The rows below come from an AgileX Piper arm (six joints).
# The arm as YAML. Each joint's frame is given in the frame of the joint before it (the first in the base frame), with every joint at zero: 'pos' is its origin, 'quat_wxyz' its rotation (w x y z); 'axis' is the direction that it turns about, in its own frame. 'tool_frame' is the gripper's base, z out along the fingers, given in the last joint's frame.
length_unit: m
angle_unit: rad
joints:
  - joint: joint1
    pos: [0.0, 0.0, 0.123]
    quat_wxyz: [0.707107, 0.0, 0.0, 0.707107]
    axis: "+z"
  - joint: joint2
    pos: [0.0, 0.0, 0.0]
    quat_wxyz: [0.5, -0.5, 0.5, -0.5]
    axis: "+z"
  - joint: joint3
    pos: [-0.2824, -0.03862, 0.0]
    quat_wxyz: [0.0, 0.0, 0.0, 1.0]
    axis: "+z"
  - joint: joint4
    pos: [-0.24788, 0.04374, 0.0]
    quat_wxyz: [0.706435, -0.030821, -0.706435, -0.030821]
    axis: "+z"
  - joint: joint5
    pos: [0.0, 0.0, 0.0]
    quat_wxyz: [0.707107, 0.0, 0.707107, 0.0]
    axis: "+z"
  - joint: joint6
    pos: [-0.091, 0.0, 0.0]
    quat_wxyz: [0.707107, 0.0, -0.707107, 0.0]
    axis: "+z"
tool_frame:
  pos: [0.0, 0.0, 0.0]
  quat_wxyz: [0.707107, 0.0, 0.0, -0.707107]
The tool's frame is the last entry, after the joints.
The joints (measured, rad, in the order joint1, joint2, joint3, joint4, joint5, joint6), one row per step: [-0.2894 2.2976 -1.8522 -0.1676 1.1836 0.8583]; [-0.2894 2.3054 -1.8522 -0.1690 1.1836 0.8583]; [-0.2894 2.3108 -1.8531 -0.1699 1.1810 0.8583]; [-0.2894 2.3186 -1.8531 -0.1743 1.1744 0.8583]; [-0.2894 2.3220 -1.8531 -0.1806 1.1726 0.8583]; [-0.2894 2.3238 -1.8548 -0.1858 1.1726 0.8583]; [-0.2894 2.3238 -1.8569 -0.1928 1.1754 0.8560]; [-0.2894 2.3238 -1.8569 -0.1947 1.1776 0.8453]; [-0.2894 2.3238 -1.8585 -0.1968 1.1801 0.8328]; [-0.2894 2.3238 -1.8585 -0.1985 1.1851 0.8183]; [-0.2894 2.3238 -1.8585 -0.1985 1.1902 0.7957]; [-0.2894 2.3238 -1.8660 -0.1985 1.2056 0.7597]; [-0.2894 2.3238 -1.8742 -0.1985 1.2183 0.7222]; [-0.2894 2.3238 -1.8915 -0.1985 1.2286 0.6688]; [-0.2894 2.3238 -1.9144 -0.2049 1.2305 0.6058]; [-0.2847 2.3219 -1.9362 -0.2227 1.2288 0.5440]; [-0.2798 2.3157 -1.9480 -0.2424 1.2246 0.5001]
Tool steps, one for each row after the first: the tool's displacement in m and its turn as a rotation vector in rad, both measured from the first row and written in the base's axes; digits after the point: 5 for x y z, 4 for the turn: [0.00017 -0.00017 -0.00359 0.0010 0.0078 0.0005]; [0.00064 -0.00038 -0.00585 0.0009 0.0099 0.0012]; [0.00130 -0.00091 -0.00940 -0.0023 0.0122 0.0039]; [0.00140 -0.00147 -0.01088 -0.0073 0.0154 0.0065]; [0.00161 -0.00198 -0.01123 -0.0119 0.0169 0.0084]; [0.00156 -0.00259 -0.01062 -0.0181 0.0198 0.0127]; [0.00133 -0.00270 -0.01059 -0.0191 0.0242 0.0236]; [0.00132 -0.00289 -0.01018 -0.0206 0.0278 0.0362]; [0.00084 -0.00293 -0.01015 -0.0206 0.0355 0.0503]; [0.00039 -0.00283 -0.01015 -0.0188 0.0441 0.0717]; [0.00018 -0.00287 -0.00832 -0.0162 0.0577 0.1044]; [0.00030 -0.00299 -0.00633 -0.0142 0.0683 0.1391]; [0.00196 -0.00356 -0.00211 -0.0157 0.0707 0.1897]; [0.00498 -0.00503 0.00361 -0.0279 0.0644 0.2529]; [0.00848 -0.00530 0.01024 -0.0531 0.0593 0.3230]; [0.01057 -0.00517 0.01654 -0.0795 0.0557 0.3763]
